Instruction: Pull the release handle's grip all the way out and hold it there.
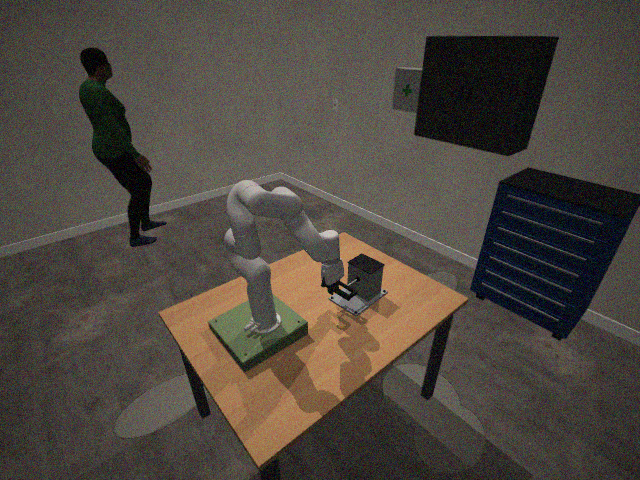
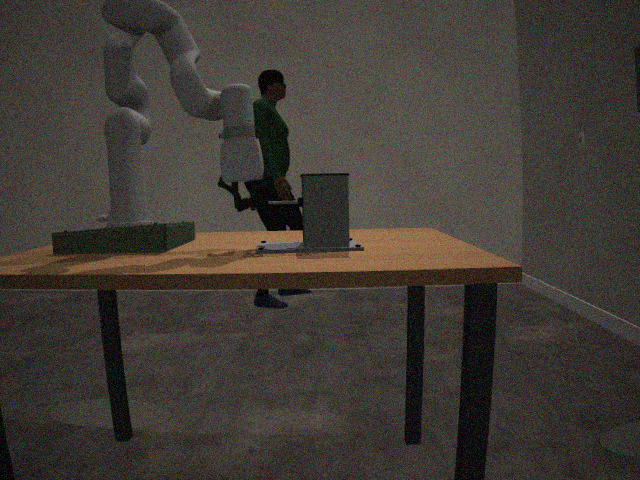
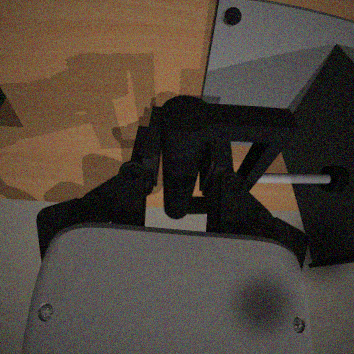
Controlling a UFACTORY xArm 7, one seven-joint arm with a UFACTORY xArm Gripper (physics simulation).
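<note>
The release handle's housing is a grey box [image 1: 365, 279] [image 2: 325, 211] [image 3: 320, 150] with a dark top. A thin pale rod [image 1: 353, 283] [image 2: 283, 202] [image 3: 295, 178] stands out level from a round black collar [image 2: 300, 202] [image 3: 335, 178] on its side. A long stretch of rod shows between collar and gripper. The black grip [image 3: 178, 170] is at the rod's outer end, dark and partly hidden by the fingers. My gripper [image 1: 345, 290] [image 2: 244, 203] [image 3: 183, 126] points down and is shut on the grip, apart from the housing and above the table.
The housing stands on a pale bolted plate [image 1: 355, 308] [image 2: 279, 247] [image 3: 250, 75] on the wooden table [image 1: 413, 304] [image 2: 413, 258]. The arm's green base [image 1: 232, 330] [image 2: 103, 240] is on the same table. A person [image 1: 105, 118] [image 2: 272, 134] stands beyond the table. A blue drawer cabinet [image 1: 547, 258] is at right.
</note>
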